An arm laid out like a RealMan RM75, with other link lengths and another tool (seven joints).
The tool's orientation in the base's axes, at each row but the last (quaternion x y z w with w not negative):
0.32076 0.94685 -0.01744 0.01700
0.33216 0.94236 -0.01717 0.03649
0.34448 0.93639 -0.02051 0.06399
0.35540 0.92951 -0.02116 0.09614
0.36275 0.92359 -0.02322 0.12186
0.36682 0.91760 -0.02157 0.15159
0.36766 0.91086 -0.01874 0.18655
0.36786 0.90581 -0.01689 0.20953
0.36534 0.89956 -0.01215 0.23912
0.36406 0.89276 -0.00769 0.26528
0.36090 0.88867 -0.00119 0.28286
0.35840 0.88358 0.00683 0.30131
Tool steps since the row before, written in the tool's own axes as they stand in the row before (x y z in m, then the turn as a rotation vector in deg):
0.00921 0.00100 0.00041 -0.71 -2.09 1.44
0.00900 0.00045 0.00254 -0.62 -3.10 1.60
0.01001 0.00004 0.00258 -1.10 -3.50 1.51
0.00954 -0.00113 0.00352 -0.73 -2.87 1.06
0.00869 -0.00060 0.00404 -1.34 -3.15 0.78
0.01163 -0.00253 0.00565 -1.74 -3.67 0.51
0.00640 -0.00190 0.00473 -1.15 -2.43 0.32
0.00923 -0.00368 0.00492 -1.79 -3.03 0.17
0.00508 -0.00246 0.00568 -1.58 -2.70 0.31
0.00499 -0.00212 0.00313 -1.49 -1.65 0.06
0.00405 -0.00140 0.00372 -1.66 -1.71 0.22
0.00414 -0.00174 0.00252 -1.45 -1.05 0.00
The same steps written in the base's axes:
-0.00669 0.00636 -0.00083 -0.68 -2.15 -1.36
-0.00656 0.00583 -0.00326 -1.37 -2.89 -1.52
-0.00725 0.00625 -0.00390 -1.28 -3.50 -1.37
-0.00713 0.00504 -0.00533 -1.20 -2.74 -0.98
-0.00571 0.00480 -0.00605 -1.02 -3.31 -0.58
-0.00820 0.00505 -0.00899 -1.17 -3.92 -0.24
-0.00397 0.00205 -0.00686 -0.78 -2.59 -0.14
-0.00659 0.00249 -0.00856 -0.83 -3.42 0.17
-0.00238 0.00039 -0.00764 -0.68 -3.07 0.01
-0.00289 0.00102 -0.00546 -0.17 -2.19 0.37
-0.00138 0.00079 -0.00545 -0.03 -2.37 0.31
-0.00207 0.00083 -0.00464 0.15 -1.70 0.53

